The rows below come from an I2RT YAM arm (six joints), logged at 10 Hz.
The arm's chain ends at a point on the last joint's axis. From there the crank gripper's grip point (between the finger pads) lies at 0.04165 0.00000 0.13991 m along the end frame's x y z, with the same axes.
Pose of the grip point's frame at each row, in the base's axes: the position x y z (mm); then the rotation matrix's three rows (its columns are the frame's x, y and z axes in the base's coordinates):
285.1, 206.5, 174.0; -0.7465, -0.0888, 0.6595; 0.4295, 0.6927, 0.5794; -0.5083, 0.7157, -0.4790
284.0, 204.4, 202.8; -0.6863, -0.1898, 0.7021; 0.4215, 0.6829, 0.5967; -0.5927, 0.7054, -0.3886
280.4, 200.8, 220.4; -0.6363, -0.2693, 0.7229; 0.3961, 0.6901, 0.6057; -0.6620, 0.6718, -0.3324
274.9, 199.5, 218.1; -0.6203, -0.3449, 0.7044; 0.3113, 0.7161, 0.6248; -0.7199, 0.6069, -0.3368
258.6, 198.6, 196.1; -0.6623, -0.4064, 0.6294; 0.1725, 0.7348, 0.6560; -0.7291, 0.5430, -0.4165
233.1, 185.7, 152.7; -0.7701, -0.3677, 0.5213; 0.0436, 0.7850, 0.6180; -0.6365, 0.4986, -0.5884
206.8, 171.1, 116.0; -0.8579, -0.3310, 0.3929; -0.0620, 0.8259, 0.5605; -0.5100, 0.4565, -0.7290
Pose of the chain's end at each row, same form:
223.9, 107.5, 262.2; -0.7465, -0.0888, 0.6595; 0.4295, 0.6927, 0.5794; -0.5083, 0.7157, -0.4790
214.4, 103.4, 281.9; -0.6863, -0.1898, 0.7021; 0.4215, 0.6829, 0.5967; -0.5927, 0.7054, -0.3886
205.8, 99.6, 294.5; -0.6363, -0.2693, 0.7229; 0.3961, 0.6901, 0.6057; -0.6620, 0.6718, -0.3324
202.2, 99.1, 295.2; -0.6203, -0.3449, 0.7044; 0.3113, 0.7161, 0.6248; -0.7199, 0.6069, -0.3368
198.1, 99.6, 284.7; -0.6623, -0.4064, 0.6294; 0.1725, 0.7348, 0.6560; -0.7291, 0.5430, -0.4165
192.2, 97.4, 261.5; -0.7701, -0.3677, 0.5213; 0.0436, 0.7850, 0.6180; -0.6365, 0.4986, -0.5884
187.6, 95.3, 239.2; -0.8579, -0.3310, 0.3929; -0.0620, 0.8259, 0.5605; -0.5100, 0.4565, -0.7290

